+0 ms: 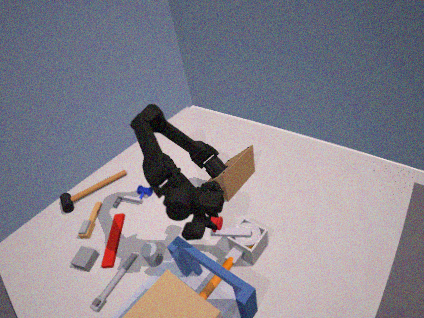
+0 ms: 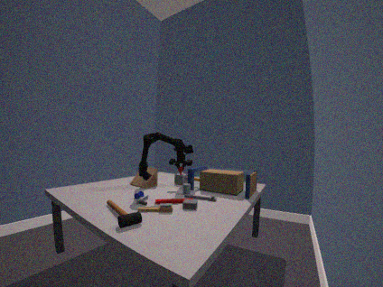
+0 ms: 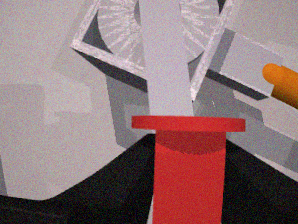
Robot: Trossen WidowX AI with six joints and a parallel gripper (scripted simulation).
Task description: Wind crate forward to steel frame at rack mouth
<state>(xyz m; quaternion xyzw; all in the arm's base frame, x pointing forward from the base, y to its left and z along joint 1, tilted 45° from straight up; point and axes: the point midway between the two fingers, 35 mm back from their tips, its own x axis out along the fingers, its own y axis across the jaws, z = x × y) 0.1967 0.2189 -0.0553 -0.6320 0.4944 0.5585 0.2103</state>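
Now: gripper tip 30 mm above the winch handle, 20 mm past it and 10 mm to the right of it. Also, from my gripper tip: red knob (20 mm to the right, 10 mm ahead); then grey winch (100 mm below, 70 mm behind, 50 mm to the left); then blue steel frame (100 mm ahead, 80 mm to the left, 30 mm below).
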